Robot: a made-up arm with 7 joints.
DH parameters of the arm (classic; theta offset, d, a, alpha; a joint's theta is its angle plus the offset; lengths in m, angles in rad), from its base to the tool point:
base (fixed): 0 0 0 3.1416
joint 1: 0 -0.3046 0 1.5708
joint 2: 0 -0.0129 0 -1.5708
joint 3: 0 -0.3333 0 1.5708
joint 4: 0 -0.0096 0 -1.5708
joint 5: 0 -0.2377 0 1.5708
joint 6: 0 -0.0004 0 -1.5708
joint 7: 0 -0.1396 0 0
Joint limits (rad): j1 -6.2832..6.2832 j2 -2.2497..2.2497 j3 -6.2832..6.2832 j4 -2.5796..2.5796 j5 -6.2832..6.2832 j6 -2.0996..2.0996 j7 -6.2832..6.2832
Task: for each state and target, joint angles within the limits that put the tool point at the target. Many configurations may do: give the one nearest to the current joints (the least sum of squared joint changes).
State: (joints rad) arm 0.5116 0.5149 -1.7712 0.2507 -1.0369 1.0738 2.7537
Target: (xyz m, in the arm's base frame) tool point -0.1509 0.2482 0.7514
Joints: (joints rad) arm 0.3654 -0.1046 -1.9427 0.7679 -0.9337 1.3631 2.7537
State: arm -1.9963 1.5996 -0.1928 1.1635 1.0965 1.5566 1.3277
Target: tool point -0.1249 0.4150 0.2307
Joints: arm -2.1066 1.1495 -0.1720 1.1875 1.0865 1.7570 1.3277
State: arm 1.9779 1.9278 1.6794 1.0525 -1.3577 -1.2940 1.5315
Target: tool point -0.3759 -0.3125 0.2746
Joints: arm 1.9314 2.0452 1.6508 1.3556 -1.5275 -1.4960 1.5315
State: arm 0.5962 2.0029 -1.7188 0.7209 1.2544 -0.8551 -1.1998
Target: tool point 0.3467 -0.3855 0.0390
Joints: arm 1.1650 2.2497 -1.4696 0.8197 1.2521 -1.3372 -1.1998
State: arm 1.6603 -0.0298 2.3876 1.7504 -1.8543 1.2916 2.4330
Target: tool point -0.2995 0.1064 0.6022
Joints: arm 1.5763 -0.0174 2.3087 1.8071 -1.8199 1.2658 2.4330
